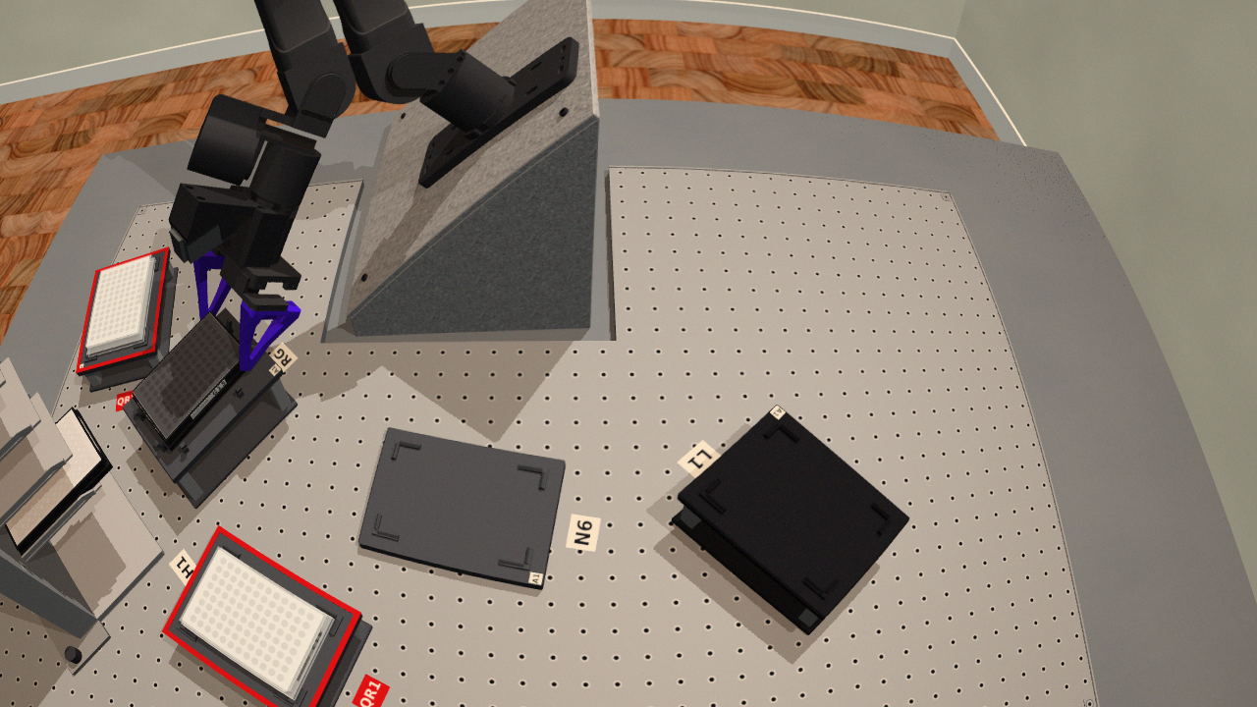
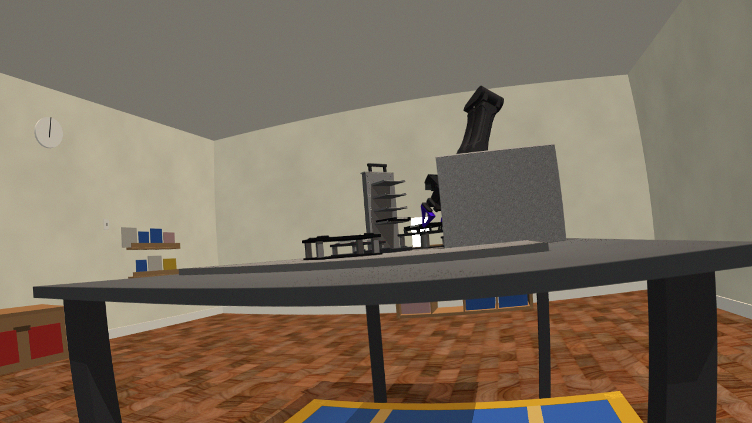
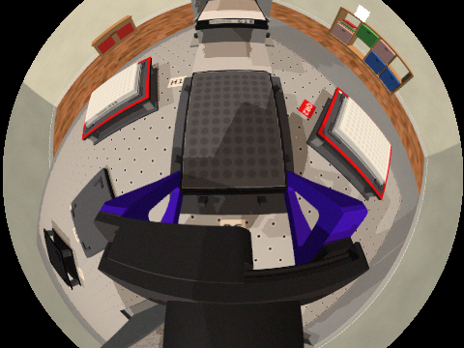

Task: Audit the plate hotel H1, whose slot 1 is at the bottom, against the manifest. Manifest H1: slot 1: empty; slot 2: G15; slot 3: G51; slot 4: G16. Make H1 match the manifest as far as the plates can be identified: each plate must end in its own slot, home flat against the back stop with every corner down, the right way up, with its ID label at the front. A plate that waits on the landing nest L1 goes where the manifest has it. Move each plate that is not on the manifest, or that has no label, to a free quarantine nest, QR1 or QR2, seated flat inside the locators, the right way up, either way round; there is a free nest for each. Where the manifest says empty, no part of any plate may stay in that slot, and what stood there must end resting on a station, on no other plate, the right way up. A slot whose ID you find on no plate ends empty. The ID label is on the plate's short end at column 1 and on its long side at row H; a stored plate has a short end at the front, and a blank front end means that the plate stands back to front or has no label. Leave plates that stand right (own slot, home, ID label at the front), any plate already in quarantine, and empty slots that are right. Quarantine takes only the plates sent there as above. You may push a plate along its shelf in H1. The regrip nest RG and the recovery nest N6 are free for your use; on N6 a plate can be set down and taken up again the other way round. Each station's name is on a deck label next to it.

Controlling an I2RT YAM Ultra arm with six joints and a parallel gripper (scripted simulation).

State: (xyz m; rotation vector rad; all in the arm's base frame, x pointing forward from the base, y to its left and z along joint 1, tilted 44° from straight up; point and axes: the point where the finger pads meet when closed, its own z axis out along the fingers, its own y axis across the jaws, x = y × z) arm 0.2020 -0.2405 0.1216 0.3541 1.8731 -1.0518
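My hand is 4 cm short of the regrip nest RG, 3 cm to the left of it and 3 cm above it. From my hand the other things lie so: quarantine nest QR2: 7 cm behind, 21 cm to the right, 5 cm below; then quarantine nest QR1: 26 cm ahead, 7 cm to the left, 5 cm below; then recovery nest N6: 11 cm ahead, 24 cm to the left, 8 cm below.
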